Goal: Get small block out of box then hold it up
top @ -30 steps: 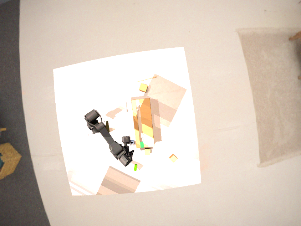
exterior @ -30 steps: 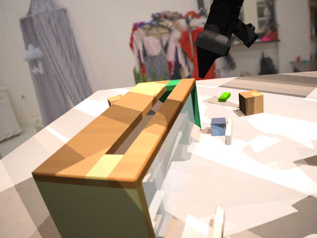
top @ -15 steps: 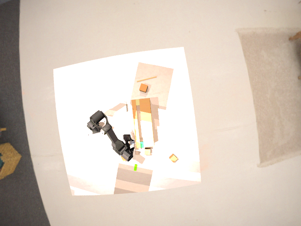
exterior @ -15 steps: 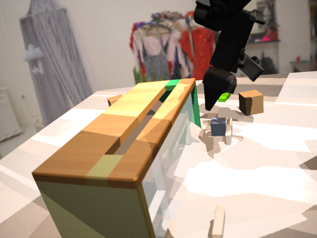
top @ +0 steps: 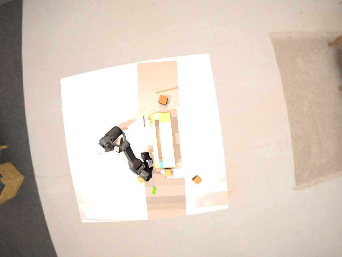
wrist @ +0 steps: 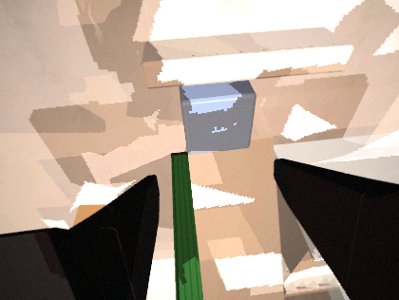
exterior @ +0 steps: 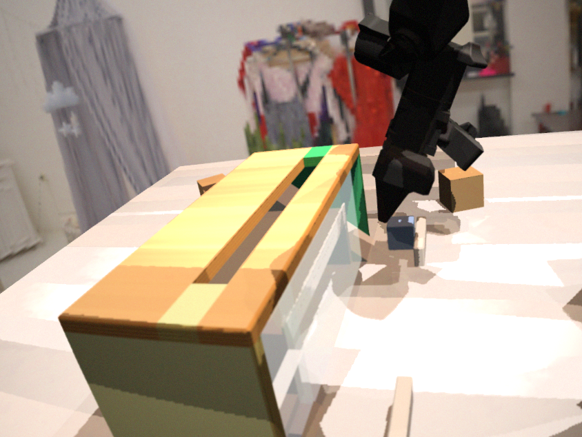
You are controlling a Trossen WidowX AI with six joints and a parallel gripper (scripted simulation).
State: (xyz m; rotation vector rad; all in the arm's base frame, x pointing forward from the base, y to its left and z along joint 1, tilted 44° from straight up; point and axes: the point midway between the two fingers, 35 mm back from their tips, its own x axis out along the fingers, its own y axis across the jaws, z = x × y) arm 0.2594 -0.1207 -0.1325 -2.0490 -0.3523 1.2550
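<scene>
My gripper tip is now 2 cm past the small block, 1 cm to the right of it and 3 cm above it. Round my gripper tip: box (8 cm ahead, 15 cm to the left, 2 cm above).
</scene>
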